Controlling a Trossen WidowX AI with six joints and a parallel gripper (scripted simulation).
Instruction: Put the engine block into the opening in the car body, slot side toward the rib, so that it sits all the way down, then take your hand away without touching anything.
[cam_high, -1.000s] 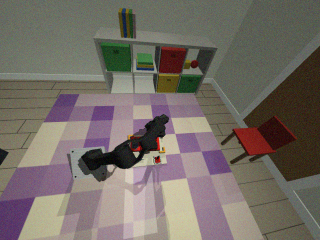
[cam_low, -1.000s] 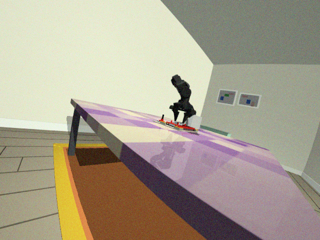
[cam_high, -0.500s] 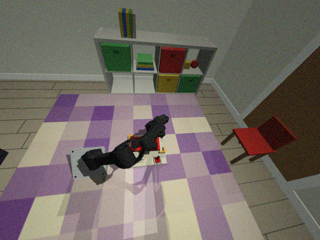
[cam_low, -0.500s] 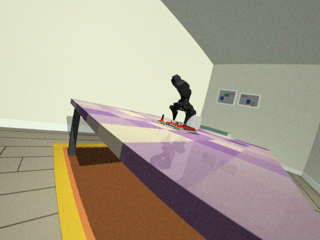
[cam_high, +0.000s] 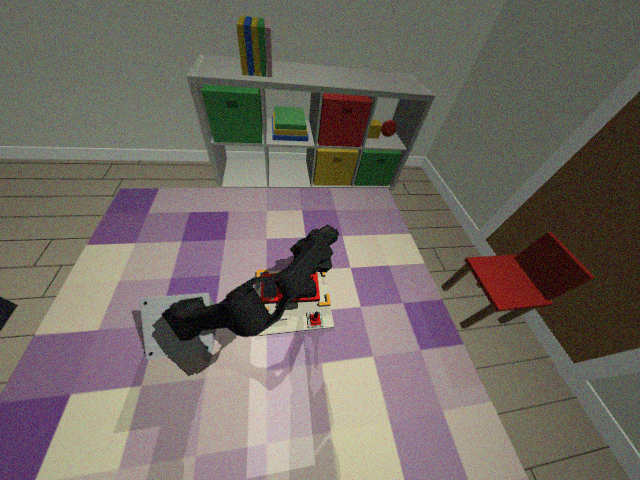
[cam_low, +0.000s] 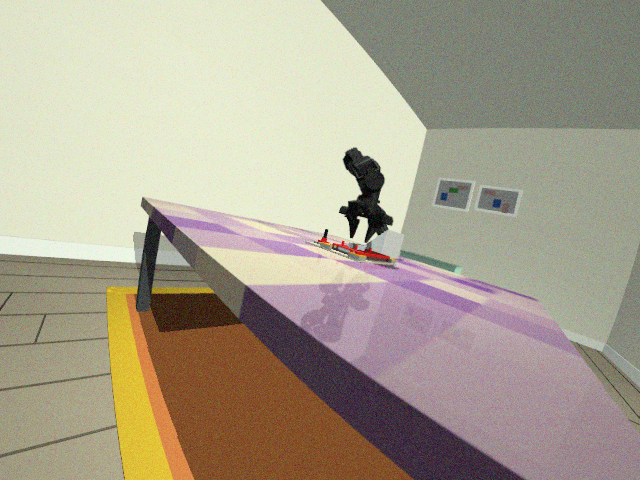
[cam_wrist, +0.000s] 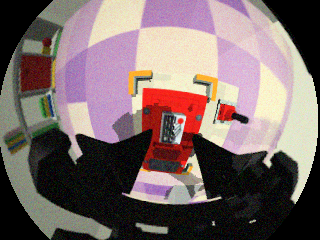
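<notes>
My gripper tip is now 30 mm above the engine block and 10 mm to the right of it.
</notes>
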